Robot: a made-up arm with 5 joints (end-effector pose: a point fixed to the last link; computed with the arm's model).
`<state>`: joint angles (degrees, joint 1 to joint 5).
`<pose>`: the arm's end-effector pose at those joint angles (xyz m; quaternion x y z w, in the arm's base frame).
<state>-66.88 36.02 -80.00 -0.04 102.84</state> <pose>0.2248 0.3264 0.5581 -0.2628 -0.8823 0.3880 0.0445</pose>
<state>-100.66 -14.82 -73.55 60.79 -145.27</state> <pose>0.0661 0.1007 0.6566 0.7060 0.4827 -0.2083 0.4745</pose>
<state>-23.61 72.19 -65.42 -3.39 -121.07</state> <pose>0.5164 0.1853 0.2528 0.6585 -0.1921 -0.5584 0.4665</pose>
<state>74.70 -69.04 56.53 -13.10 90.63</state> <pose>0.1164 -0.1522 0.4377 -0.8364 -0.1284 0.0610 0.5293</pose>
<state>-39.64 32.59 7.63 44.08 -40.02</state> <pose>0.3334 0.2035 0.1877 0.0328 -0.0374 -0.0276 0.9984</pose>
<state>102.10 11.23 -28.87 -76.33 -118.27</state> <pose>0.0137 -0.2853 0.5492 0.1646 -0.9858 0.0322 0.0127</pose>
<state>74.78 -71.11 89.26 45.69 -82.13</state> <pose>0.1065 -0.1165 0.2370 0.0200 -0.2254 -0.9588 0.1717</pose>
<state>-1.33 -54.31 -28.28 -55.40 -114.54</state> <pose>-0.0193 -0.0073 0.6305 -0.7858 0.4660 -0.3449 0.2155</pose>
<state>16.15 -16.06 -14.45 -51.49 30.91</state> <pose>0.2809 -0.0634 0.6038 -0.3759 -0.9240 0.0073 0.0694</pose>
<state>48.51 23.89 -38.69 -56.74 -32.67</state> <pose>0.3111 -0.2688 0.5172 -0.1122 -0.9807 -0.1073 0.1192</pose>
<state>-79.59 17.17 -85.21 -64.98 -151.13</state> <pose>0.1118 0.1452 0.6393 -0.8307 -0.4188 -0.2215 0.2922</pose>
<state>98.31 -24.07 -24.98 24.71 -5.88</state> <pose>0.0462 -0.1967 0.6075 -0.5923 -0.5960 -0.4358 0.3226</pose>
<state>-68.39 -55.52 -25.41 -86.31 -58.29</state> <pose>0.0431 -0.1067 0.5962 -0.7066 0.3335 0.0398 0.6229</pose>
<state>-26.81 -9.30 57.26 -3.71 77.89</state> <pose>0.2986 0.1049 0.2413 -0.1590 -0.3547 0.7156 0.5804</pose>
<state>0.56 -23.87 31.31 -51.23 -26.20</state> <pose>0.3383 -0.0075 0.4579 0.2259 -0.8916 -0.1001 0.3794</pose>
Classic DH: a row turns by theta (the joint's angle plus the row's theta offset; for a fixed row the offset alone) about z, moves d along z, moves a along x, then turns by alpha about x. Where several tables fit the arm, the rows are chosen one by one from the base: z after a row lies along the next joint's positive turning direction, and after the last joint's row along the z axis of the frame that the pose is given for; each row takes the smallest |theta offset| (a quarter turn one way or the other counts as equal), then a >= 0, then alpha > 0; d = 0 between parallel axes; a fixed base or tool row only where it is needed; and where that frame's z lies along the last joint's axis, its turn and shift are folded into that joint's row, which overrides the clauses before.
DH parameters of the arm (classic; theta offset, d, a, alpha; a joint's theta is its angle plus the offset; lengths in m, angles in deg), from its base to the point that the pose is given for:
base (fixed): 0 0 0.08 180
joint 1: 0 -0.262 0.043 90
joint 2: -75.88 0 0.1681 0
joint 3: 73.81 0 0.1941 0
joint 4: -87.93 -0.005 0 90
joint 5: -2.79 -0.07 0 0

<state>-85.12 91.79 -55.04 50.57 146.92</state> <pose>0.1162 0.3658 0.0356 0.0115 0.0204 -0.9088 0.4166</pose>
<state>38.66 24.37 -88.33 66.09 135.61</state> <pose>0.3083 -0.1891 0.5683 -0.6919 -0.0515 0.5274 0.4904</pose>
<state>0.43 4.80 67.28 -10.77 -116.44</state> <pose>0.2774 -0.0065 0.1772 0.2133 -0.1261 -0.8376 0.4869</pose>
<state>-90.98 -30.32 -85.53 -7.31 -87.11</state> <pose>0.0873 -0.1330 0.6535 -0.9584 -0.0074 0.0027 0.2853</pose>
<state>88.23 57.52 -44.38 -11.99 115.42</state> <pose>0.0893 -0.4630 0.2763 -0.6884 0.1267 0.1509 0.6980</pose>
